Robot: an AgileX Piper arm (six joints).
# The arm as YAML. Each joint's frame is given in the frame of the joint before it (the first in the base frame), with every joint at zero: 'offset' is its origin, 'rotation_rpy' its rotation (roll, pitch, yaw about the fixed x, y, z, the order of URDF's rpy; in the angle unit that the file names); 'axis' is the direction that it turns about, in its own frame. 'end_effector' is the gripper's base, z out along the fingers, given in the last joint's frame.
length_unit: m
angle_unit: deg
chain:
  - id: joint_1
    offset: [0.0, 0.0, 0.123]
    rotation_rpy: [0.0, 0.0, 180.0]
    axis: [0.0, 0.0, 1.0]
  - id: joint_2
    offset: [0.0, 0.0, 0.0]
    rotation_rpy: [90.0, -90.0, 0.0]
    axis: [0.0, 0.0, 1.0]
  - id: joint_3
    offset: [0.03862, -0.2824, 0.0]
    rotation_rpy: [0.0, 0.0, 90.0]
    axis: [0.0, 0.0, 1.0]
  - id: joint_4
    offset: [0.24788, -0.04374, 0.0]
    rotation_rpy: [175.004, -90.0, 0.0]
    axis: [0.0, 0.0, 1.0]
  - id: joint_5
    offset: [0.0, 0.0, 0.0]
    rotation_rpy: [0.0, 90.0, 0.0]
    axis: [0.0, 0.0, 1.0]
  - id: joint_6
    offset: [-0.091, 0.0, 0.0]
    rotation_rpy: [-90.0, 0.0, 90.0]
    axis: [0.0, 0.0, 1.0]
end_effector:
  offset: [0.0, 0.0, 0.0]
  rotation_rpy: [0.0, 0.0, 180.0]
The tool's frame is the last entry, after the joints.
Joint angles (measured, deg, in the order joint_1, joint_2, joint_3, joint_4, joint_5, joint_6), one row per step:
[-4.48, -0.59, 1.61, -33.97, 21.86, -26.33]
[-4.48, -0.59, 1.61, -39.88, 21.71, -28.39]
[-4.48, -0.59, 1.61, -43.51, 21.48, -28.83]
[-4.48, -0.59, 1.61, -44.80, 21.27, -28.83]
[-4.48, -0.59, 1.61, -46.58, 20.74, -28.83]
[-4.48, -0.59, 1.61, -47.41, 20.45, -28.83]
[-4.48, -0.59, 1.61, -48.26, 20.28, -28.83]
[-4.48, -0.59, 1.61, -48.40, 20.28, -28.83]
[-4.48, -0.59, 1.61, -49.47, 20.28, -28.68]
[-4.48, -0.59, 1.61, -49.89, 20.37, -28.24]
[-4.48, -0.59, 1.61, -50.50, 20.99, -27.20]
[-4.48, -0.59, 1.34, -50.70, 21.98, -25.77]
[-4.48, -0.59, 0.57, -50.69, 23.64, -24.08]
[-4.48, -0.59, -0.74, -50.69, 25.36, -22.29]
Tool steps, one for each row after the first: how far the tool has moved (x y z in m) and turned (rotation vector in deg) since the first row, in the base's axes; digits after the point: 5 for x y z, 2 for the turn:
[-0.00028, -0.00264, 0.00227, -7.80, 0.95, 0.16]
[-0.00036, -0.00399, 0.00394, -11.84, 1.21, 0.13]
[-0.00032, -0.00432, 0.00469, -13.15, 1.16, 0.17]
[-0.00012, -0.00448, 0.00598, -14.98, 0.90, 0.38]
[0.00000, -0.00449, 0.00662, -15.83, 0.76, 0.51]
[0.00005, -0.00462, 0.00715, -16.70, 0.71, 0.57]
[0.00004, -0.00467, 0.00720, -16.84, 0.72, 0.56]
[-0.00002, -0.00505, 0.00765, -17.76, 0.77, 0.46]
[-0.00010, -0.00530, 0.00773, -17.76, 0.74, 0.28]
[-0.00049, -0.00620, 0.00738, -17.34, 0.92, -0.38]
[-0.00122, -0.00735, 0.00808, -16.13, 0.94, -1.40]
[-0.00261, -0.00912, 0.01094, -14.43, 0.83, -2.99]
[-0.00444, -0.01091, 0.01686, -12.67, 0.15, -4.71]

